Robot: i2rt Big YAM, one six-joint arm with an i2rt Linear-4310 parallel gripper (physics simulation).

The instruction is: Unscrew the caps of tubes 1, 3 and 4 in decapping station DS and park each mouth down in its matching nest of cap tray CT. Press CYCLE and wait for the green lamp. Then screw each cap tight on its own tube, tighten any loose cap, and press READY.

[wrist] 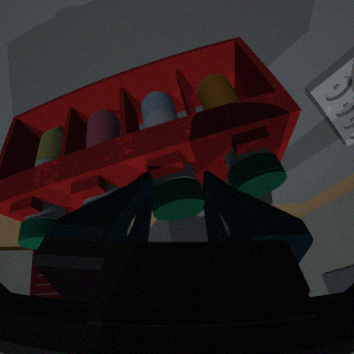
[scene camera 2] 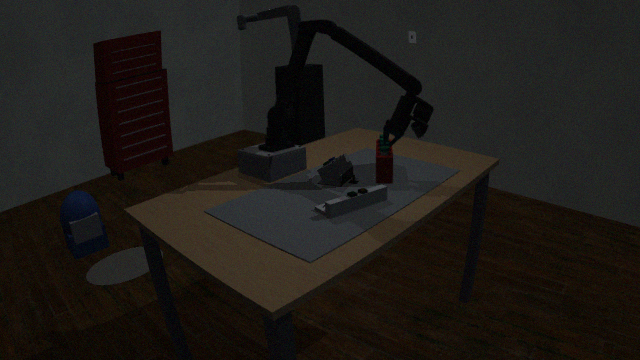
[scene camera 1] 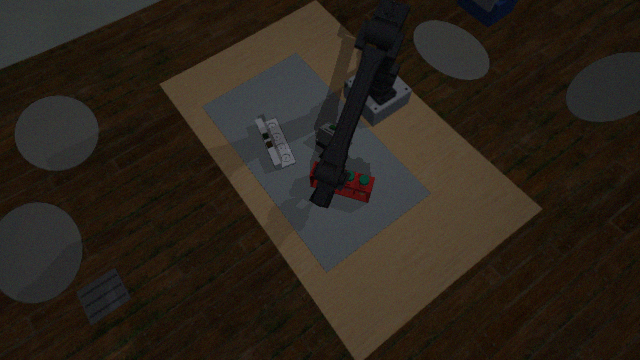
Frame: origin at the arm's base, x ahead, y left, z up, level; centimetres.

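Where they show: gripper, fingertip midpoint: [wrist: 177, 178]; arm's base at its link origin: [scene camera 2: 276, 147] [scene camera 1: 378, 90].
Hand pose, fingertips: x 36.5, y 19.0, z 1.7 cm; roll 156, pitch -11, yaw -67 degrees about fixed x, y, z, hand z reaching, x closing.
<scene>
Each offset is from my fingertips to the top centre of the thing. "pt": to the spot under its first point.
The red decapping station @(dx -2.1, dy +2.1, dz +0.1 cm) [scene camera 1: 370, 194] [scene camera 2: 384, 170] [wrist: 210, 117] stands on the grey mat. In the wrist view it holds a yellow-green tube @(pt dx -5.2, dy +8.6, dz -6.6 cm) [wrist: 51, 142], a pink tube [wrist: 103, 129], a blue tube [wrist: 158, 109] and an amber tube @(pt dx +3.5, dy -3.2, dz -5.9 cm) [wrist: 217, 91]. My gripper [scene camera 2: 390, 142] [wrist: 177, 178] is shut on the green cap @(dx -0.6, dy +0.0, dz +2.0 cm) [wrist: 178, 202] of the blue tube, second from the right in that view. The cap sits at the station's face. The rightmost cap @(dx +2.4, dy -4.2, dz +1.9 cm) [wrist: 257, 175] and leftmost cap @(dx -6.6, dy +8.5, dz +1.9 cm) [wrist: 39, 232] are also in place; the remaining one is mostly hidden by a finger. The white cap tray @(dx +6.9, dy -28.0, dz -4.9 cm) [scene camera 1: 286, 159] [scene camera 2: 357, 202] has round nests.
A grey box @(dx -11.5, dy -14.5, dz -1.8 cm) [scene camera 1: 326, 134] [scene camera 2: 336, 171] with a green button stands between station and arm base [scene camera 1: 380, 111] [scene camera 2: 272, 164]. Two small dark round pieces @(pt dx +9.5, dy -28.8, dz -5.7 cm) [scene camera 1: 267, 140] [scene camera 2: 357, 192] sit on the cap tray's raised side. My forearm passes over the box.
</scene>
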